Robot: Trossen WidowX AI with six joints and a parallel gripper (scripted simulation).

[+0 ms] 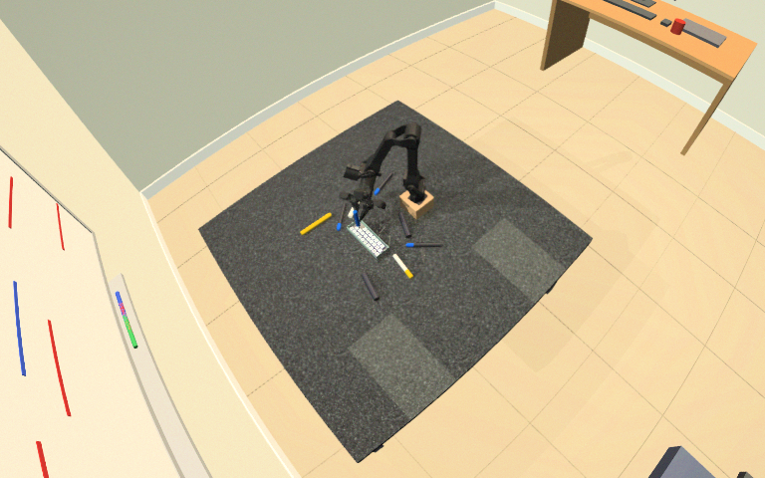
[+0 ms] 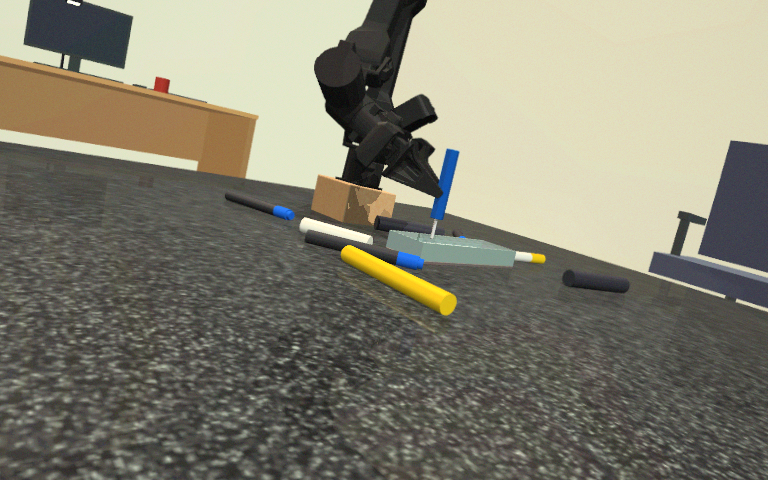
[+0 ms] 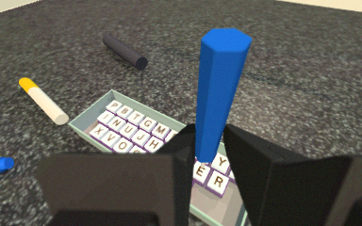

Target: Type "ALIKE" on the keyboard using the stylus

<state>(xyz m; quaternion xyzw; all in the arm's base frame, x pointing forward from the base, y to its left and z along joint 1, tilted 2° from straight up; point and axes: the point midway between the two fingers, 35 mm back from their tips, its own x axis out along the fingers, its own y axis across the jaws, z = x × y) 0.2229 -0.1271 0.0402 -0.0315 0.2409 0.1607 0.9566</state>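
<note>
Right now my gripper tip is 70 mm above the keyboard, 50 mm to the right of it and 10 mm short of it. Round my gripper tip: yellow stick 190 mm to the right, 80 mm below, 80 mm ahead; white stick 100 mm to the right, 80 mm below, 80 mm behind; blue stylus 20 mm below.
</note>
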